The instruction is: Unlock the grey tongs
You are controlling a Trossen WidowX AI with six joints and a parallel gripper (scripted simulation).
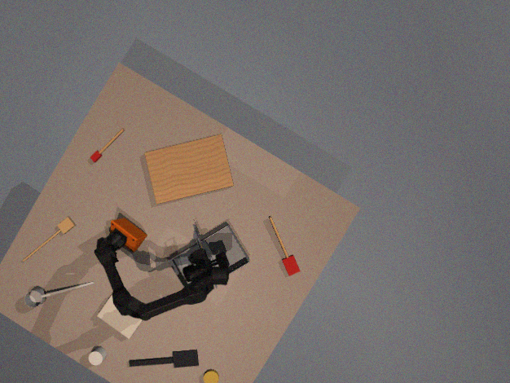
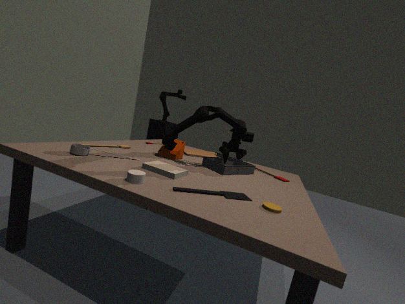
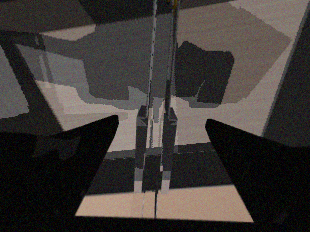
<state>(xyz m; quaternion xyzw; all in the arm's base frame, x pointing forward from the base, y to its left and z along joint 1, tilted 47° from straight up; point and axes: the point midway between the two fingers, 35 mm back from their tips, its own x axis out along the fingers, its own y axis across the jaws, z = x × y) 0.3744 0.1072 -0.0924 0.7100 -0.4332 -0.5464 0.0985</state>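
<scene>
Right now the roasting tin is 1 cm below my gripper tip. Also, from my gripper tip: black spatula 49 cm to the right, 13 cm ahead, 4 cm below; then white block 46 cm to the right, 16 cm behind, 3 cm below; then wooden board 33 cm behind, 26 cm to the left, 3 cm below.
</scene>
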